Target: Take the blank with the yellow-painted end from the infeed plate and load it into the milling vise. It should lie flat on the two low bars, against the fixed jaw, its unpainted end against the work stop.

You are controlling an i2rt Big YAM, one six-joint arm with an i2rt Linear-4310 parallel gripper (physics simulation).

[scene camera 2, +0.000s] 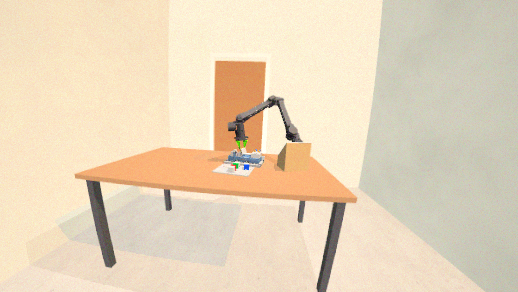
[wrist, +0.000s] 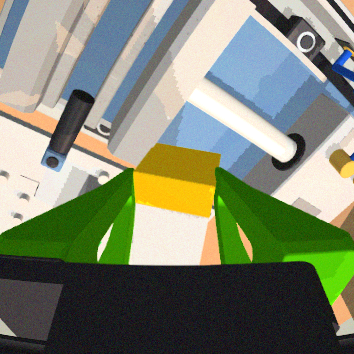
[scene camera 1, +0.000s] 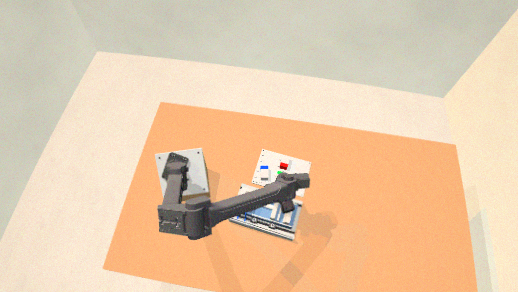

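My gripper (scene camera 2: 242, 144) (wrist: 174, 178) is shut on the blank with the yellow-painted end (wrist: 175, 194). The yellow end points away from the palm, and the white body runs back between the green fingers. The gripper is above the milling vise (scene camera 1: 296, 225) (scene camera 2: 246, 159), tool pointing down. In the wrist view the blank overlaps the near end of a broad pale jaw (wrist: 200, 47), which the white screw (wrist: 245, 120) meets. Narrow low bars (wrist: 64, 55) and another jaw block (wrist: 35, 55) lie to the left. Scene camera 1 hides the fingers behind the arm.
The white infeed plate (scene camera 1: 256, 176) (scene camera 2: 242, 173) beside the vise holds blue (scene camera 1: 264, 173), red (scene camera 1: 283, 165) and green-ended blanks. A black rod on a blue block (wrist: 53, 161) stands at the vise's edge. A blue handle (wrist: 342, 66) and brass knob (wrist: 342, 163) are at right. The arm's wooden pedestal (scene camera 2: 297, 157) stands nearby.
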